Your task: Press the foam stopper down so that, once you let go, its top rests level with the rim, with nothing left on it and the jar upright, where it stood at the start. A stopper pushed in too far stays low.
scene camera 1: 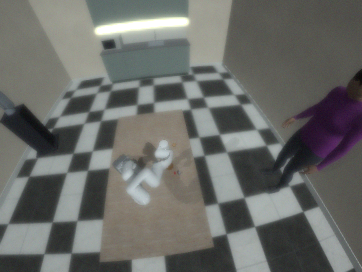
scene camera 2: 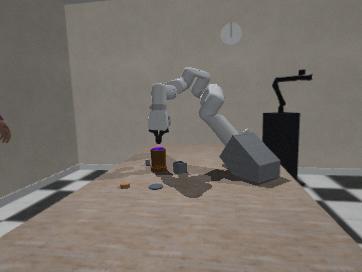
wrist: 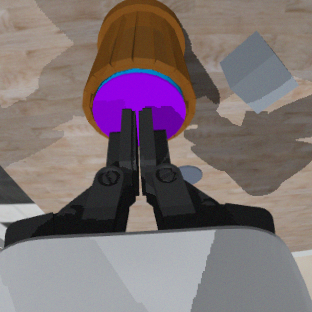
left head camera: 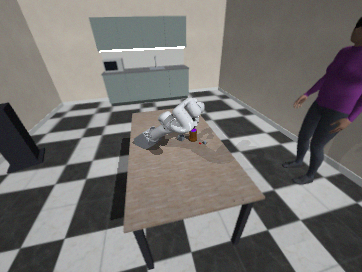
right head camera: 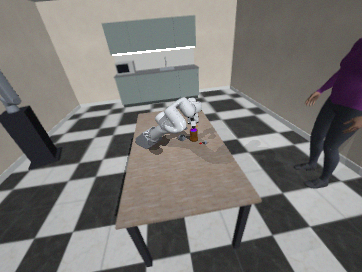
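The brown jar stands upright on the table. The foam stopper sits in its mouth, with a purple top. In the wrist view a thin blue strip of its side shows above the far rim, so its top stands slightly above the rim. My gripper is shut and empty. In scene camera 2 its fingertips hang a little above the stopper, apart from it. In the wrist view the fingers hide the near part of the stopper.
A grey block lies close beside the jar. A blue-grey disc, an orange piece and a small pale piece lie around it. A red piece lies nearby.
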